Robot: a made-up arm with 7 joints.
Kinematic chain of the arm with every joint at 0, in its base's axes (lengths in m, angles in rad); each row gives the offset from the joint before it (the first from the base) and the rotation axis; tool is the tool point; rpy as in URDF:
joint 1: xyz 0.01 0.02 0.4 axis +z
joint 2: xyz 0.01 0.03 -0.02 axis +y
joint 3: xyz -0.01 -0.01 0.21 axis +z
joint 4: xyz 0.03 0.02 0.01 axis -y
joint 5: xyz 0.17 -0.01 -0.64 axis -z
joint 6: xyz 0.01 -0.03 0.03 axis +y
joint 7: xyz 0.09 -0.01 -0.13 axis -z
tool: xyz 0 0.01 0 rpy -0.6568 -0.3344 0.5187
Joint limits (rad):
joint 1: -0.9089..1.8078
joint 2: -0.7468..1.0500
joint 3: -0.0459..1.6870
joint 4: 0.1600..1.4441
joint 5: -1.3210..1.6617
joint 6: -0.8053..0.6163
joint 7: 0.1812..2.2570
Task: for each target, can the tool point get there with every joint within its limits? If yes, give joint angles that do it. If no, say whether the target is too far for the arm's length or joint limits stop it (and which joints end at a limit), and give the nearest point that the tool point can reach.
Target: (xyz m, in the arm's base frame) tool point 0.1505 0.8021 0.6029
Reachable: yes | joints 0.4047 -0.3476 0.8877 1.0036 -0.4842 -0.0095 1.3614
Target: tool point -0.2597 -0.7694 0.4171
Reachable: no: joint limits stop it (at a limit: joint 1, joint 2, joint 3, joint 5) | nearest point -0.2566 -0.5270 0.3195 | short by 0.261 m
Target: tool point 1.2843 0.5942 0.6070
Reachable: no: too far | nearest point 0.8397 0.3939 0.5305 | short by 0.494 m
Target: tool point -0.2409 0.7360 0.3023
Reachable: yes | joints 0.9022 0.3540 1.1784 1.1364 1.4336 -0.3334 1.2520
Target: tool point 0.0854 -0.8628 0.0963
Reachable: no: joint limits stop it (at a limit: joint 1, joint 3, joint 4) | nearest point 0.3013 -0.6425 0.1122 | short by 0.309 m
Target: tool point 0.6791 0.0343 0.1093
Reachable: yes | joints -0.0502 0.0380 0.1063 0.6628 0.2350 0.3179 1.6029
